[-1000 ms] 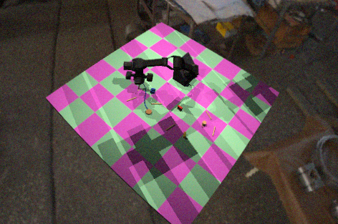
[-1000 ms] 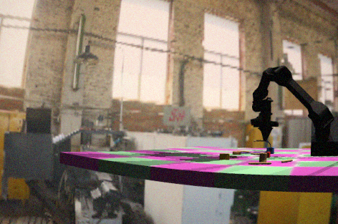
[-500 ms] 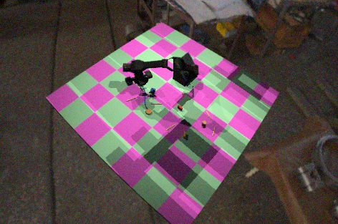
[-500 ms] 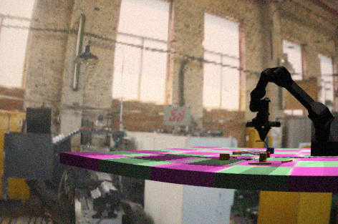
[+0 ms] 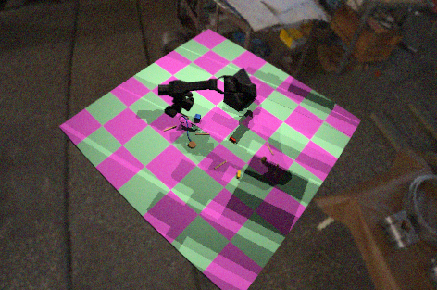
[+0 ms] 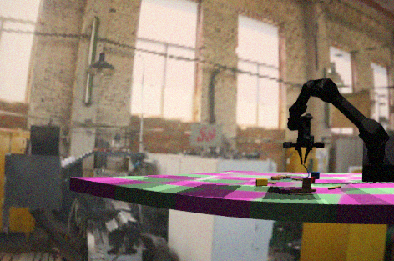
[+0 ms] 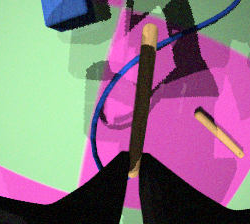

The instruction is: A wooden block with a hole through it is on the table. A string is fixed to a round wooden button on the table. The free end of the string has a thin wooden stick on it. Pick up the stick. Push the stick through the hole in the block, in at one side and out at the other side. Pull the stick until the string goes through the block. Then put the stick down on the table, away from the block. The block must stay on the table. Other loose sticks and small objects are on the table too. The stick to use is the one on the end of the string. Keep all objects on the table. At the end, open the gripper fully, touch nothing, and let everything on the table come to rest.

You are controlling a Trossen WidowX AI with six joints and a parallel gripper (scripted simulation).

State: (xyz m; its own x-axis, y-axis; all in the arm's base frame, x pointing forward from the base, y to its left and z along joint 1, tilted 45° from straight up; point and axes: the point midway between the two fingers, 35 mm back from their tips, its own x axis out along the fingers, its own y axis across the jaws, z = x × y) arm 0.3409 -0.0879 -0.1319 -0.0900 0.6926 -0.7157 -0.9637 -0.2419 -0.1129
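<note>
Now: the blue cube 7 cm to the left of my gripper tip, 7 cm behind it and 4 cm below it. Round my gripper tip: red piece 31 cm to the left, 12 cm behind, 5 cm below; then round wooden button 18 cm to the left, 6 cm ahead, 5 cm below; then yellow piece 47 cm to the left, 5 cm below, 1 cm ahead.
</note>
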